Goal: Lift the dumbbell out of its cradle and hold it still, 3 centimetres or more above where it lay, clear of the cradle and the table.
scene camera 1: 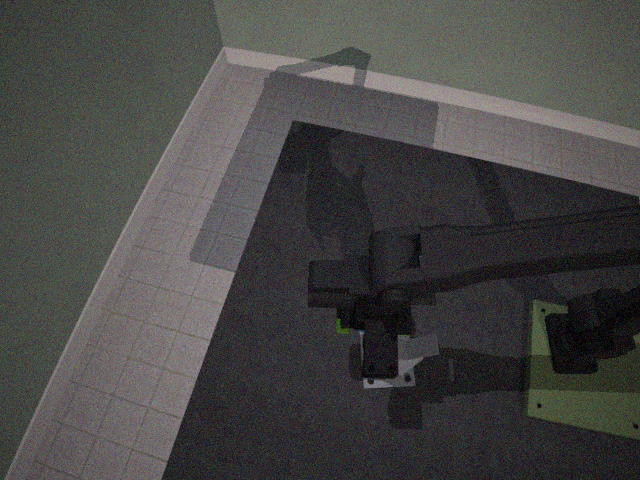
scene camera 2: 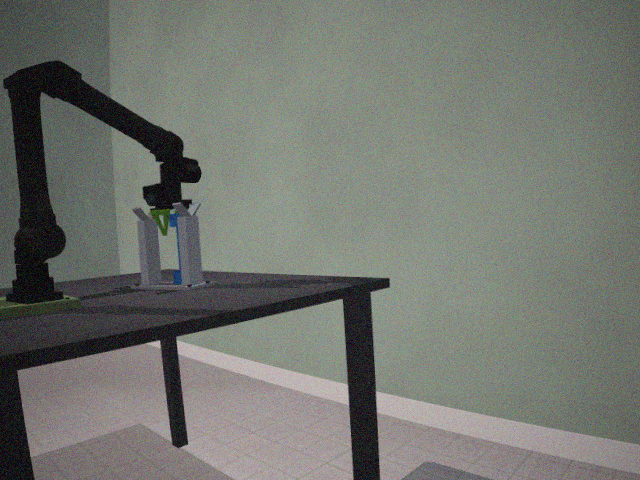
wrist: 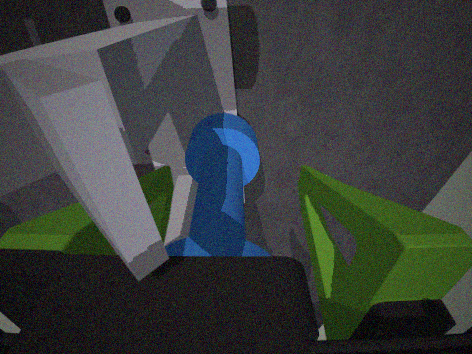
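Where they show: gripper, fingertip midpoint: [scene camera 2: 174, 235] [wrist: 235, 176]; arm's base, link origin: [scene camera 1: 569, 343] [scene camera 2: 34, 300].
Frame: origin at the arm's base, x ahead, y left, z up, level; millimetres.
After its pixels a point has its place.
The blue dumbbell [scene camera 2: 173, 220] {x 378, y -55, z 162 mm} [wrist: 218, 220] {x 416, y -33, z 118 mm} stands upright in the grey cradle [scene camera 2: 190, 253] {x 372, y -120, z 71 mm} [wrist: 95, 150] [scene camera 1: 388, 383] {x 372, y 82, z -13 mm}, between its tall posts, with its lower end down near the base plate. In the wrist view the arm's black body hides part of its upper end. My gripper [scene camera 1: 377, 312] {x 426, y 3, z 122 mm} [scene camera 2: 171, 231] {x 426, y 3, z 122 mm} [wrist: 235, 176] {x 426, y 3, z 122 mm} is open and points down at the dumbbell's upper part. Its green fingers stand on either side, apart from the dumbbell, with a wider gap on the right in the wrist view. One finger is partly behind a cradle post in the wrist view.
The cradle stands on the dark table [scene camera 1: 268, 413] {x 598, y 146, z -21 mm} [scene camera 2: 258, 302] {x 229, y -463, z -21 mm}. Its tall posts have flared tops close beside the fingers and hand. The arm's base stands on a green plate [scene camera 1: 568, 408] {x 25, y 126, z 0 mm} [scene camera 2: 51, 305] {x -2, y -83, z -7 mm}. The wall [scene camera 2: 465, 206] rises beyond the table.
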